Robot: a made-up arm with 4 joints. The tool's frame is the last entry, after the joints. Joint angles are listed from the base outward. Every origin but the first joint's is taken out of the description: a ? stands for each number. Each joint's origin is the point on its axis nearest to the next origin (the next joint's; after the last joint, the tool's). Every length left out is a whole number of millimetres.
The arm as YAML. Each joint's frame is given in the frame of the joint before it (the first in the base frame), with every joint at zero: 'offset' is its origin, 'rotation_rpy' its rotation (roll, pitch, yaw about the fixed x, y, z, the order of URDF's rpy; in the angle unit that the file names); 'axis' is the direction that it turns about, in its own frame. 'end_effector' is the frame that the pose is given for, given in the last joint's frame.
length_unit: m
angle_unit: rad
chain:
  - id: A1
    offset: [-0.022, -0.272, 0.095]
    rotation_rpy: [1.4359, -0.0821, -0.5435]
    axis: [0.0, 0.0, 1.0]
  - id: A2
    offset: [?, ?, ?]
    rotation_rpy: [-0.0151, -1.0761, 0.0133]
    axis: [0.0, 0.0, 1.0]
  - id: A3
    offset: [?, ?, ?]
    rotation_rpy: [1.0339, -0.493, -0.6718]
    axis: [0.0, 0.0, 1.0]
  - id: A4
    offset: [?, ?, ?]
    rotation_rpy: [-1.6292, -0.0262, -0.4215]
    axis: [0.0, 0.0, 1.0]
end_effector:
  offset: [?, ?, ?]
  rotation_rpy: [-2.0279, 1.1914, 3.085]
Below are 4 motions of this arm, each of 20 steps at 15 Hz.
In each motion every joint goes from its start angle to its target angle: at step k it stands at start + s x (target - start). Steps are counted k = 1, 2, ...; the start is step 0. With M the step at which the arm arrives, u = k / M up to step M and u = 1 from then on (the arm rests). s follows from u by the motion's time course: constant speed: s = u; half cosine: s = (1 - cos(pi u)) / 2; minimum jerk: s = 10 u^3 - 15 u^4 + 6 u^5.
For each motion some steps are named. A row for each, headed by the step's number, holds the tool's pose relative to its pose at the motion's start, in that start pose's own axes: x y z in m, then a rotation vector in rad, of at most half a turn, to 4 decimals.
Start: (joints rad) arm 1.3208 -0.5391 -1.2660 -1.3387
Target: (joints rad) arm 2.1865 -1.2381 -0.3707 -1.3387
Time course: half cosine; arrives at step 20
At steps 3, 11, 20:
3: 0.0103 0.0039 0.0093 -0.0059 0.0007 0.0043
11: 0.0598 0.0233 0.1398 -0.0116 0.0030 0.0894
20: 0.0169 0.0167 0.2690 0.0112 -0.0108 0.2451

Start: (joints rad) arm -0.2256 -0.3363 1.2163 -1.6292
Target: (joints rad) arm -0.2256 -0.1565 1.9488 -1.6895
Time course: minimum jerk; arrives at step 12
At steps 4, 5, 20:
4: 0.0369 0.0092 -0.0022 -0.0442 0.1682 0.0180
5: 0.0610 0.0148 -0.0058 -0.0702 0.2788 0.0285
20: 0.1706 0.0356 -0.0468 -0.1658 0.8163 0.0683

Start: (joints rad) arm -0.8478 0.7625 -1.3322 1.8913
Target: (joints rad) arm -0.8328 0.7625 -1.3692 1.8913
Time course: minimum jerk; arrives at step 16
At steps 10, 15, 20:
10: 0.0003 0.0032 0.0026 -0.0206 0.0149 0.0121
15: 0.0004 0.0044 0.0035 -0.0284 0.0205 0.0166
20: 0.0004 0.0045 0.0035 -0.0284 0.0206 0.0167

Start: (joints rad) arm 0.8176 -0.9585 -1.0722 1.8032
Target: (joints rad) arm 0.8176 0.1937 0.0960 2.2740
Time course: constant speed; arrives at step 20
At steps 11, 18, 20:
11: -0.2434 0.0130 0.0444 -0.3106 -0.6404 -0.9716
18: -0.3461 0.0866 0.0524 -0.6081 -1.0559 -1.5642
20: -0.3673 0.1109 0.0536 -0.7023 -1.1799 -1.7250

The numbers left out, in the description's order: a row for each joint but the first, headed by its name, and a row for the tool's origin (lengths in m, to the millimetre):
A2: 0.149 0.147 0.0
A3: -0.298 -0.285 0.0
A4: -0.001 -0.012 0.0
tool: 0.087 -0.114 0.0

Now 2 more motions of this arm.
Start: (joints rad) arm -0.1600 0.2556 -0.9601 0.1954
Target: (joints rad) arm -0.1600 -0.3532 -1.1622 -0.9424
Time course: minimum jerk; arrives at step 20
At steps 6, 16, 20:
6: 0.0634 -0.0390 -0.0010 0.1977 0.1715 -0.0046
16: 0.3005 -0.2038 -0.1735 1.1537 0.8836 -0.2724
20: 0.3099 -0.2122 -0.1939 1.2240 0.9260 -0.3096

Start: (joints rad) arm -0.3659 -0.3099 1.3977 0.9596
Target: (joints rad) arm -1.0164 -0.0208 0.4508 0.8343
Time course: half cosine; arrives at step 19
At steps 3, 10, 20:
3: 0.0087 0.0042 0.0028 -0.0079 0.0210 -0.0237
10: 0.0772 0.0246 0.0350 -0.0513 0.1899 -0.2370
20: 0.1315 0.0197 0.0794 -0.0496 0.3535 -0.4809

